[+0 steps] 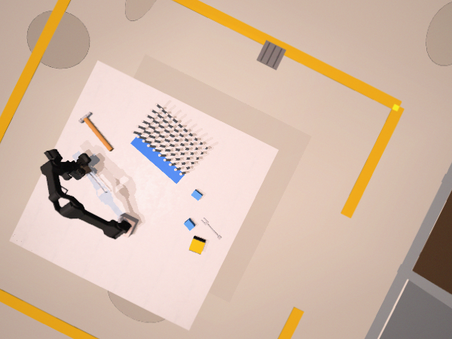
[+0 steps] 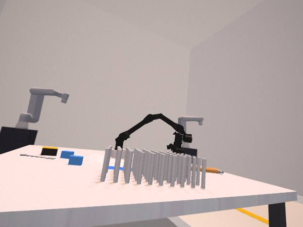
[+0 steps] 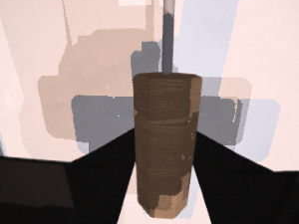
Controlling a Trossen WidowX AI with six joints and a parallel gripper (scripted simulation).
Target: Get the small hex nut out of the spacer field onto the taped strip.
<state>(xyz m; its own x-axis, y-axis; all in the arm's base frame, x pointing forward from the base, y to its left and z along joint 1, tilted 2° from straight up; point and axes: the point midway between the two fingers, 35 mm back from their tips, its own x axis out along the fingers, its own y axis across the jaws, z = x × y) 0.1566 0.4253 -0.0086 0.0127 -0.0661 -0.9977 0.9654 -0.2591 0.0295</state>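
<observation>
My gripper tip is 30 mm past the screwdriver, 100 mm to the left of it and 10 mm below it. The rest, counted from my gripper tip: blue taped strip: 290 mm ahead, 340 mm to the right, 20 mm below; black hex key: 210 mm behind, 50 mm to the left, 20 mm below; grey wrench: 110 mm ahead, 880 mm to the right, 20 mm below.
</observation>
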